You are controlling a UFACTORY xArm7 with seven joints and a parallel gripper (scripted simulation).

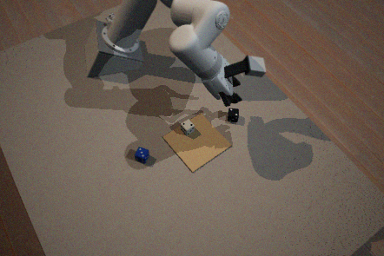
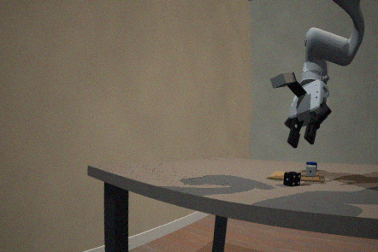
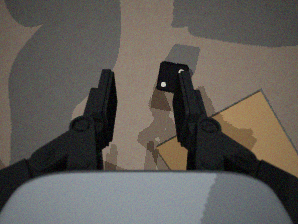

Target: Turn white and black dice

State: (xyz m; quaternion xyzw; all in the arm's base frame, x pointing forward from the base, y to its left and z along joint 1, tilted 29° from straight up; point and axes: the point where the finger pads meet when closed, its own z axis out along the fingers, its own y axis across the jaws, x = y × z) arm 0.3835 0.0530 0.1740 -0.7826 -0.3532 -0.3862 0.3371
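Right now the black die is 2 cm ahead of my hand and 10 cm below it. Also, from my hand: blue die 3 cm behind, 29 cm to the right, 10 cm below; then white die 3 cm behind, 14 cm to the right, 9 cm below; then tan mat 2 cm ahead, 14 cm to the right, 11 cm below.
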